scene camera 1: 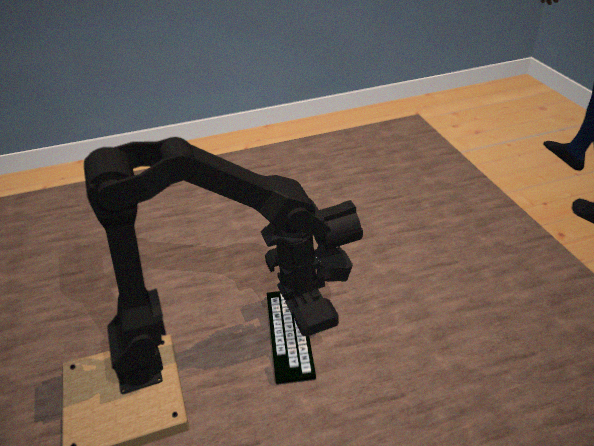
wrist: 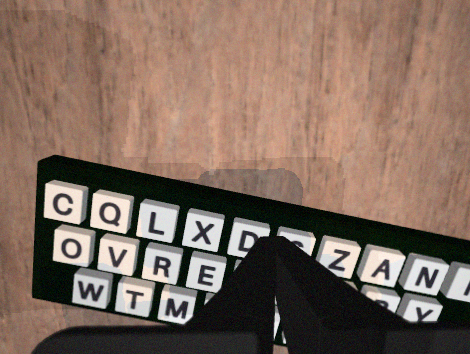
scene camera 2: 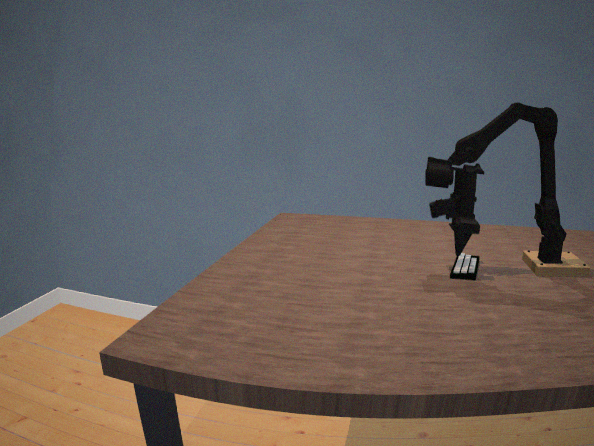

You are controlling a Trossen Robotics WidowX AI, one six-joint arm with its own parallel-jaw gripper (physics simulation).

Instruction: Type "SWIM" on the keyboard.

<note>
In view: my gripper point(scene camera 1: 303, 320) and a keyboard point(scene camera 1: 287, 367).
The keyboard is seen too in the wrist view point(wrist: 128, 223). My gripper shows as well in the wrist view point(wrist: 271, 248) and in scene camera 2 point(scene camera 2: 457, 255).
</note>
